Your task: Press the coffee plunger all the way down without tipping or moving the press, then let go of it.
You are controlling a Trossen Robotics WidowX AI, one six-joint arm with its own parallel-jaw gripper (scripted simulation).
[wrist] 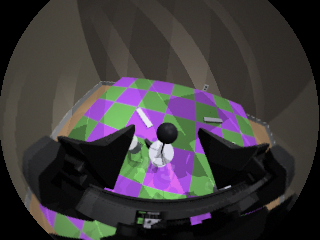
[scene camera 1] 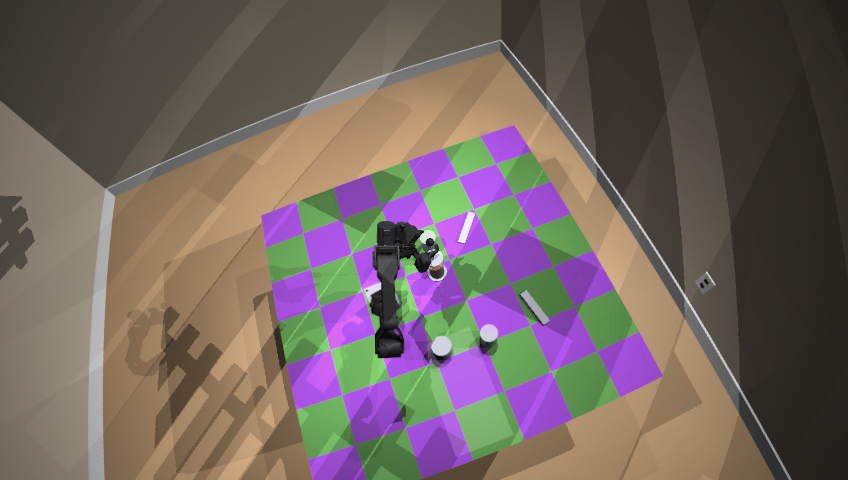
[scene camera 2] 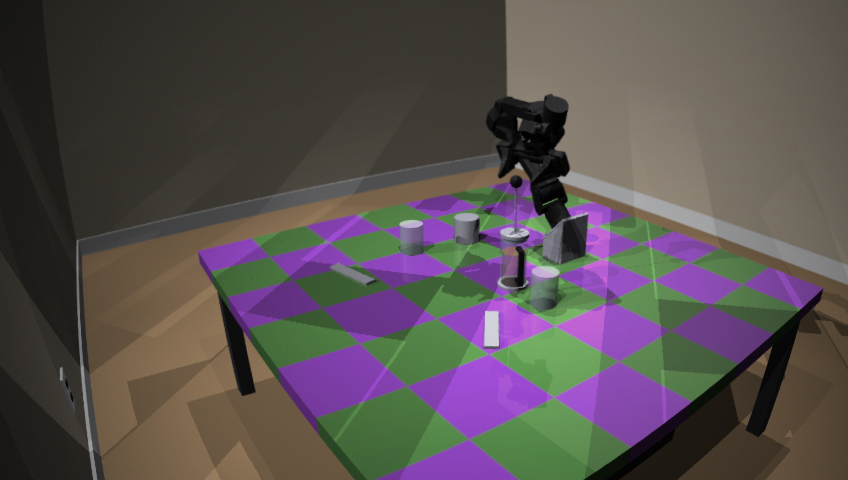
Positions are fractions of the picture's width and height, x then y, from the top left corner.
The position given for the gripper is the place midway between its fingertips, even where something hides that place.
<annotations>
gripper: wrist 0.52,0.54; scene camera 1 0.51,0.50; scene camera 2 0.61,0.38
</annotations>
